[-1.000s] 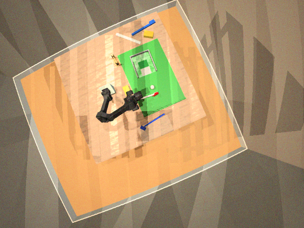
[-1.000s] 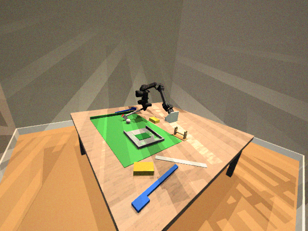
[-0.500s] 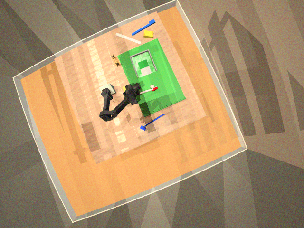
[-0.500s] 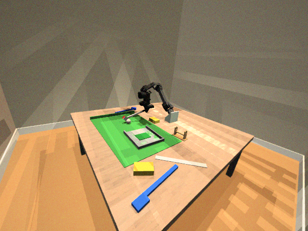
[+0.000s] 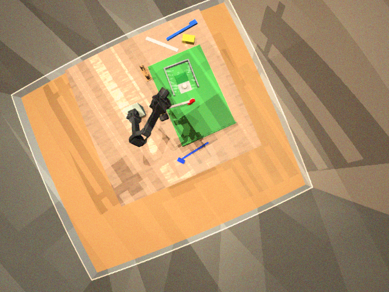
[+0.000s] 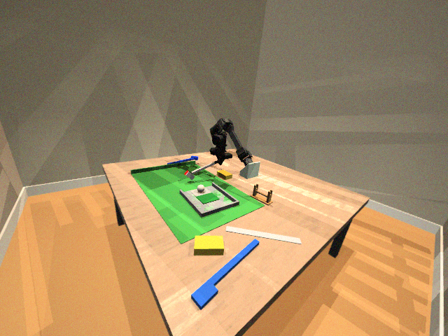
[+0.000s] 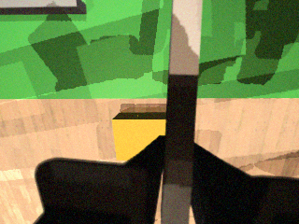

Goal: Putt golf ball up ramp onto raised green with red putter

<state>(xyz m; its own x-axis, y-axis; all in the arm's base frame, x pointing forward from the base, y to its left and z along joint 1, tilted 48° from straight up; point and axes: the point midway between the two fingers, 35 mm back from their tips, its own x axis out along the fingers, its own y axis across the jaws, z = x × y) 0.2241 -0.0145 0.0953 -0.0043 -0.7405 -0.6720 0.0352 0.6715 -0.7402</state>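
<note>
The red putter lies 120 mm ahead of my gripper tip. Round my gripper tip: white golf ball 230 mm ahead, 140 mm to the left, 60 mm below; then green mat 260 mm ahead, 90 mm below, 60 mm to the left; then wooden stand 370 mm to the left, 50 mm below, 20 mm behind.
</note>
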